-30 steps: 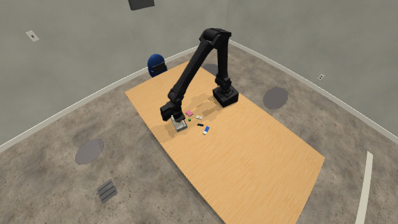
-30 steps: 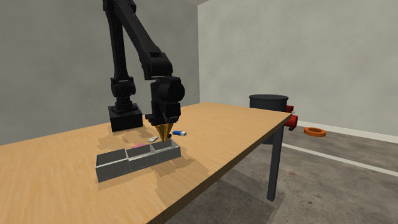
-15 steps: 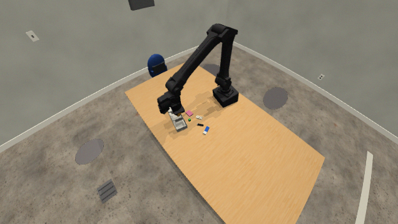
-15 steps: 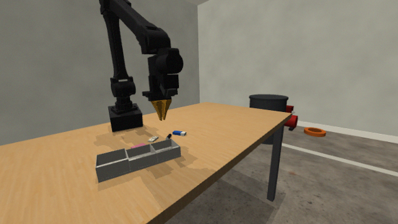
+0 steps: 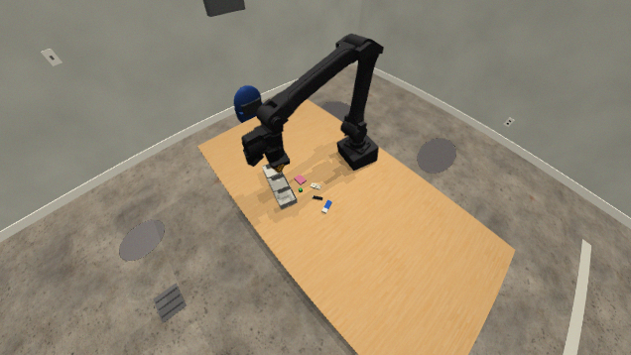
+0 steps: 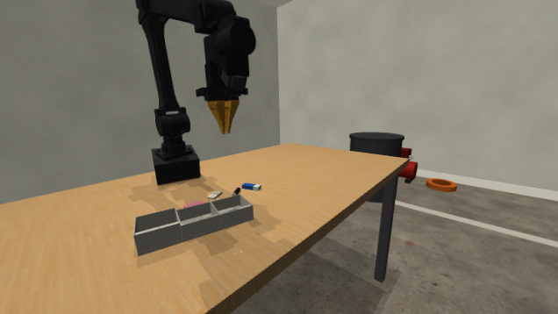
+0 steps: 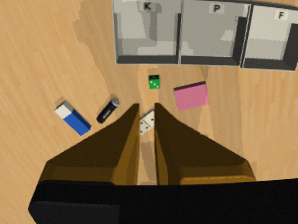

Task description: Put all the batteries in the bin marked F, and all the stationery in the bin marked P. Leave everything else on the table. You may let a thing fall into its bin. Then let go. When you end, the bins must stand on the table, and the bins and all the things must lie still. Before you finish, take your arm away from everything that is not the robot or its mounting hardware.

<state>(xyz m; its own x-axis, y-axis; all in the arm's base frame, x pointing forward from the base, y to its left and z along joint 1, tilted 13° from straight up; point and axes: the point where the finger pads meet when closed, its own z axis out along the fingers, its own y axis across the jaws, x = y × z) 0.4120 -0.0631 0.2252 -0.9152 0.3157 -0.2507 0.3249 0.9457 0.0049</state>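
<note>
Right now the black battery is 110 mm behind my hand, 110 mm to the left of it and 220 mm below it. Also, from my hand: green ball: 90 mm behind, 20 mm to the left, 220 mm below; bin rack: 30 mm behind, 80 mm to the right, 200 mm below; pink eraser block: 130 mm behind, 30 mm to the right, 220 mm below.
</note>
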